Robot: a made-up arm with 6 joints. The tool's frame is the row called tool. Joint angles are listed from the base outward. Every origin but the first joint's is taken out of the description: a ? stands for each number. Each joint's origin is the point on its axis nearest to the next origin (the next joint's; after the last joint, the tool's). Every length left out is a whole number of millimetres.
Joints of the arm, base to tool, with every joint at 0 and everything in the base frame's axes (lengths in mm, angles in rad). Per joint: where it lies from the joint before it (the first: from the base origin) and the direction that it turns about. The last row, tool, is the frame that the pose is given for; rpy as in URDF.
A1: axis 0 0 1 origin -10 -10 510
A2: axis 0 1 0 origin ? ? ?
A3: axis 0 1 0 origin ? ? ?
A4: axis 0 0 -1 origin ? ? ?
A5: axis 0 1 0 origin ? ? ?
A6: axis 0 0 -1 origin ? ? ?
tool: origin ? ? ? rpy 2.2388 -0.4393 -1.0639
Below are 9 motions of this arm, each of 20 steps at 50 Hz.
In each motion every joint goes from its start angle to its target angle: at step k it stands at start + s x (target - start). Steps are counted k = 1, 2, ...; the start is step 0. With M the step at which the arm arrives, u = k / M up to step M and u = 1 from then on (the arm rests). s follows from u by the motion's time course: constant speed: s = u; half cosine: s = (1 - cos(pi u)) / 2; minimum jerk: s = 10 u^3 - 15 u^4 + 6 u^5.
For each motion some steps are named. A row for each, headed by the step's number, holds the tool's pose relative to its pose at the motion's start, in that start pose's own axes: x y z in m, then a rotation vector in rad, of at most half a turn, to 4 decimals.
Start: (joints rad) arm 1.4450 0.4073 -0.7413 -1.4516 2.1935 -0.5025
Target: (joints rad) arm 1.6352 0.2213 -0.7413 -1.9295 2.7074 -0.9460
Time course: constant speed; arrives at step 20
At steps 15, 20:
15: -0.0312 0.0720 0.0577 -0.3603 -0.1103 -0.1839
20: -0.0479 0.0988 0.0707 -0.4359 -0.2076 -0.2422

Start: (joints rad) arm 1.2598 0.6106 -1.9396 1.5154 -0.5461 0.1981
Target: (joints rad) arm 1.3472 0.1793 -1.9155 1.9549 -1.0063 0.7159
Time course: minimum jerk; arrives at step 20
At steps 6, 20:
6: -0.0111 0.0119 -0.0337 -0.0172 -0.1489 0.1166
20: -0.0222 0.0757 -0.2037 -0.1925 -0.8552 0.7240

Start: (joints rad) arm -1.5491 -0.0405 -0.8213 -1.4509 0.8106 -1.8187
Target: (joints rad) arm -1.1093 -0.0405 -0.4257 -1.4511 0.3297 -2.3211
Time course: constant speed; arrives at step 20
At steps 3, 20:
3: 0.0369 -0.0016 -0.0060 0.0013 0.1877 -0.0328
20: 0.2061 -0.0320 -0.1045 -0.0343 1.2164 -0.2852

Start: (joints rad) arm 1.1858 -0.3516 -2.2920 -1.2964 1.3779 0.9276
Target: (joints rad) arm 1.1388 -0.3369 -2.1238 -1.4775 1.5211 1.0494
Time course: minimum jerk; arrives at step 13
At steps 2, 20:
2: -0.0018 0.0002 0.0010 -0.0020 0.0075 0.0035
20: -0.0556 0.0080 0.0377 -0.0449 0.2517 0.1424

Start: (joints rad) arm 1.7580 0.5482 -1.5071 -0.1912 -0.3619 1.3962
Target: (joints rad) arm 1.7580 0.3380 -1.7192 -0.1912 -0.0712 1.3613
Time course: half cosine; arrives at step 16
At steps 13, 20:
13: -0.0702 -0.0080 -0.1339 0.1360 -0.0337 -0.0260
20: -0.0754 -0.0067 -0.1473 0.1483 -0.0374 -0.0276

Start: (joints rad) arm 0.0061 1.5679 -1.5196 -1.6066 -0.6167 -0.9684
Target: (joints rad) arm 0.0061 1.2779 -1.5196 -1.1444 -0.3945 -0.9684
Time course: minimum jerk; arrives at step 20
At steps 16, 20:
16: 0.0745 0.0996 0.0583 -0.5215 -0.0889 -0.0718
20: 0.0798 0.1058 0.0606 -0.5525 -0.0948 -0.0705

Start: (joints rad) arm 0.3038 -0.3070 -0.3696 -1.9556 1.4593 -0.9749
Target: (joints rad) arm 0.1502 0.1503 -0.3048 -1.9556 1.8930 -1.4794
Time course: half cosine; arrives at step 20
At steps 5, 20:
5: 0.0059 -0.0158 -0.0093 0.0825 0.0680 -0.1154
20: 0.0254 -0.0914 -0.0825 0.5591 0.5075 -0.7532

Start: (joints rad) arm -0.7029 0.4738 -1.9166 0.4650 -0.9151 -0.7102
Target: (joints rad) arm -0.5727 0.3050 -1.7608 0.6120 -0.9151 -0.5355
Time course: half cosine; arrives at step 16
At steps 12, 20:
12: 0.0162 -0.0188 -0.0542 -0.1661 -0.2156 0.1310
20: 0.0199 -0.0215 -0.0631 -0.1957 -0.2520 0.1526

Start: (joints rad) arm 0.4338 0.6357 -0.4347 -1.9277 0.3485 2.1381
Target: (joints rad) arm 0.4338 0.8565 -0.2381 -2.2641 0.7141 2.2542
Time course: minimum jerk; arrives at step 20
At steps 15, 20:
15: -0.0233 0.0556 0.0966 0.0234 0.3615 -0.0889
20: -0.0240 0.0631 0.1058 0.0365 0.3944 -0.1030

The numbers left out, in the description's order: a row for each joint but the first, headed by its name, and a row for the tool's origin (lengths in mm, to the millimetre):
A2: 0 20 0
A3: 50 0 230
A4: 50 0 -320
A5: -20 10 0
A6: 60 0 -50
tool: -10 10 0

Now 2 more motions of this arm.
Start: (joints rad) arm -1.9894 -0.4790 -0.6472 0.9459 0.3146 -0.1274
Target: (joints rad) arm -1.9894 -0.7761 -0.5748 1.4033 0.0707 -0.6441
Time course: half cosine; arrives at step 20
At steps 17, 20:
17: 0.0328 0.0527 -0.0519 0.4131 -0.0307 0.1022
20: 0.0348 0.0561 -0.0538 0.4320 -0.0299 0.1119

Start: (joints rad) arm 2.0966 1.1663 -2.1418 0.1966 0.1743 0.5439
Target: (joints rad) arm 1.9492 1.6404 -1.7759 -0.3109 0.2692 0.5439
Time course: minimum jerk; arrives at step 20
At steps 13, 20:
13: 0.0707 0.0969 0.3043 -0.5309 0.5211 -0.2121
20: 0.0989 0.1601 0.3744 -0.7037 0.6389 -0.3214

